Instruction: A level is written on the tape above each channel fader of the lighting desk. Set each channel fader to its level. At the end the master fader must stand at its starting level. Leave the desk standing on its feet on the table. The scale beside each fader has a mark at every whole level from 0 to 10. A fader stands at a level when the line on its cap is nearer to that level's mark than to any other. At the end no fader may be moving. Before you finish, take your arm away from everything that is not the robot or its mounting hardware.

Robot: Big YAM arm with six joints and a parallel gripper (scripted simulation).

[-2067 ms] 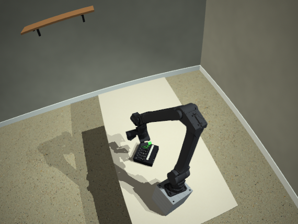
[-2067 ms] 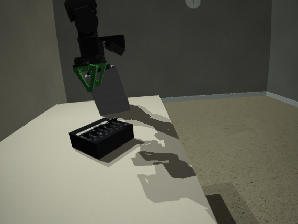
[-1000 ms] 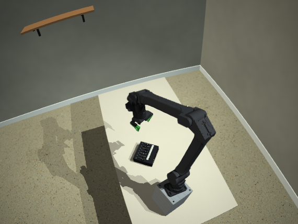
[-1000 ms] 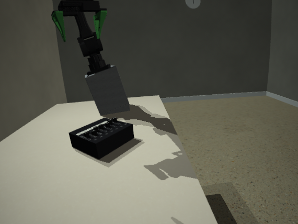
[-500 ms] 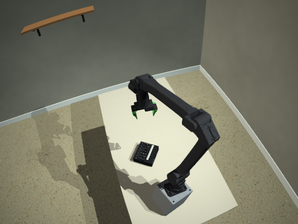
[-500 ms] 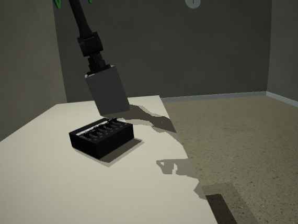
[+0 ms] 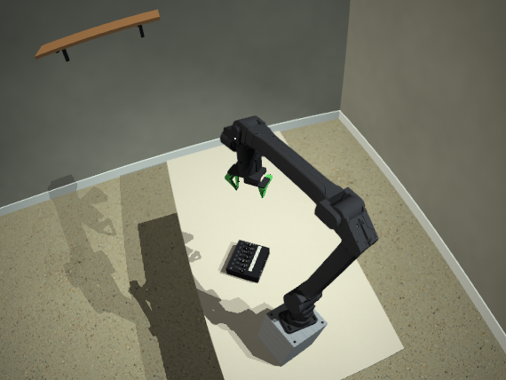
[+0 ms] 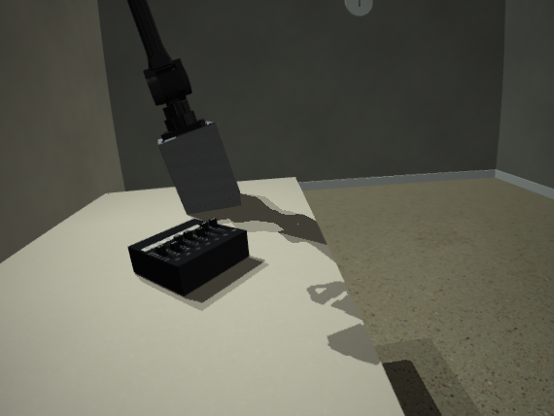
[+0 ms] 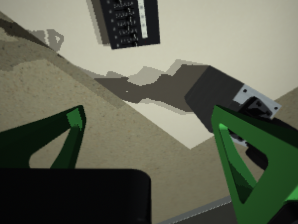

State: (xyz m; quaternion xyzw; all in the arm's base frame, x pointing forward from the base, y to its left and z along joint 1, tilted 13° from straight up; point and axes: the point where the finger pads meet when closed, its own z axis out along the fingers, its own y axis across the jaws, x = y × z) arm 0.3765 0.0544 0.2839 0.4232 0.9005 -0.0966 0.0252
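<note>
Now: the channel 2 fader 420 mm below my hand, 50 mm ahead of it and 20 mm to the left of it. The rest, counted from my hand: master fader cap 420 mm below, 80 mm to the left, 50 mm behind; then channel 1 fader cap 420 mm below, 60 mm ahead.
</note>
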